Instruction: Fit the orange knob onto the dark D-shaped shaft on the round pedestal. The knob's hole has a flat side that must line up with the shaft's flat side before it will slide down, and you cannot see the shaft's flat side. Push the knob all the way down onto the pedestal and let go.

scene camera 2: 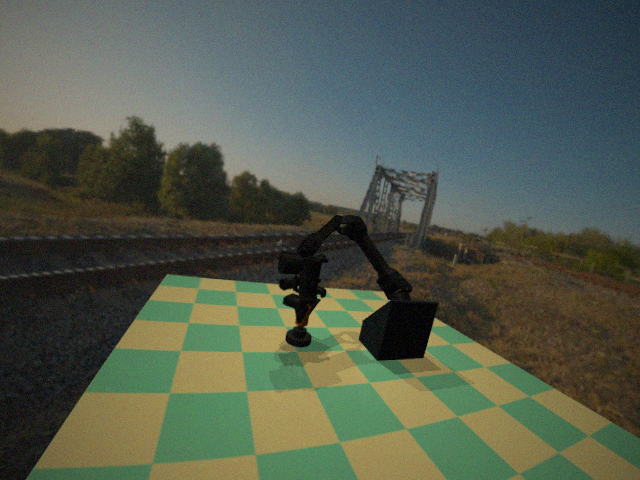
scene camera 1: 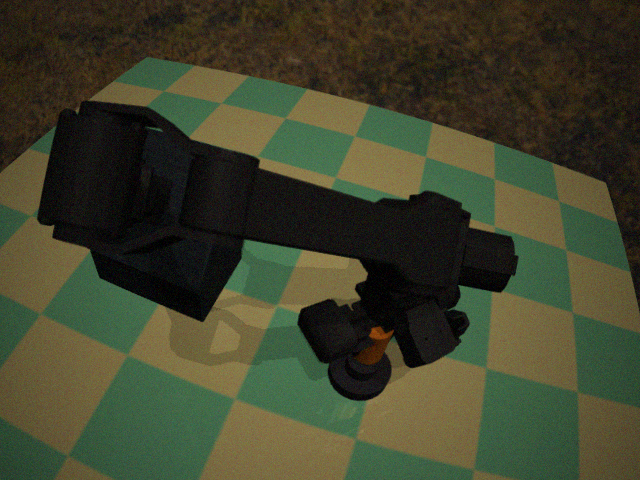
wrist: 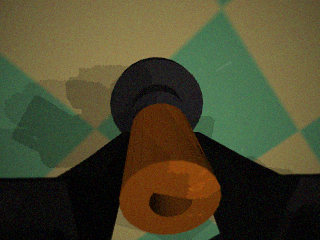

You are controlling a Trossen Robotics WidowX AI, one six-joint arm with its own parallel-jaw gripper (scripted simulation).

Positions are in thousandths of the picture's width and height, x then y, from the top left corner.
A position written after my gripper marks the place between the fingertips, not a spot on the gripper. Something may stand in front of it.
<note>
My gripper (scene camera 1: 576, 722) holds an orange knob (scene camera 1: 580, 741). Further things: a dark round pedestal (wrist: 467, 340).
The orange knob shows as well in the wrist view (wrist: 523, 752). My gripper shows as well in scene camera 2 (scene camera 2: 473, 668) and in the wrist view (wrist: 505, 577).
</note>
